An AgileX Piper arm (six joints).
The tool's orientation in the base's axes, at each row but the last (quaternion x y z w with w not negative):
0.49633 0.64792 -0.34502 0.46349
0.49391 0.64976 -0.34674 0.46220
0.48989 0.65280 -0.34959 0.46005
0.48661 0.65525 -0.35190 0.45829
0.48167 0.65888 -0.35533 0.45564
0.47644 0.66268 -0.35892 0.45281
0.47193 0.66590 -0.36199 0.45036
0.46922 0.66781 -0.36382 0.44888
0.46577 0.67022 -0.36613 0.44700
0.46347 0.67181 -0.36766 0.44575
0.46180 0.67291 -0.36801 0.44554
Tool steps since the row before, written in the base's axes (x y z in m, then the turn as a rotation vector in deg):
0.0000 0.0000 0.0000 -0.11 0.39 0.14
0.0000 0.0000 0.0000 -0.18 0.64 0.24
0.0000 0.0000 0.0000 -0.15 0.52 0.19
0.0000 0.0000 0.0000 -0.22 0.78 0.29
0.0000 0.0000 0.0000 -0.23 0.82 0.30
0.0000 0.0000 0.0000 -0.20 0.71 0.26
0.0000 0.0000 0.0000 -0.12 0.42 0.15
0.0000 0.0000 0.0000 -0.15 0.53 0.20
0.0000 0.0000 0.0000 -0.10 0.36 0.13
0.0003 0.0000 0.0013 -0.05 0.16 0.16
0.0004 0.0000 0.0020 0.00 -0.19 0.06
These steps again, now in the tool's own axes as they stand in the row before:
0.0000 0.0000 0.0000 0.00 0.00 -0.43
0.0000 0.0000 0.0000 -0.01 0.00 -0.71
0.0000 0.0000 0.0000 0.00 0.00 -0.57
0.0000 0.0000 0.0000 0.00 0.00 -0.86
0.0000 0.0000 0.0000 0.00 0.00 -0.90
0.0000 0.0000 0.0000 0.00 0.00 -0.78
0.0000 0.0000 0.0000 0.00 0.00 -0.46
0.0000 0.0000 0.0000 -0.01 0.00 -0.59
0.0000 0.0000 0.0000 0.00 0.00 -0.40
-0.0013 0.0002 -0.0004 -0.09 -0.01 -0.21
-0.0019 0.0002 -0.0006 -0.11 -0.06 0.15

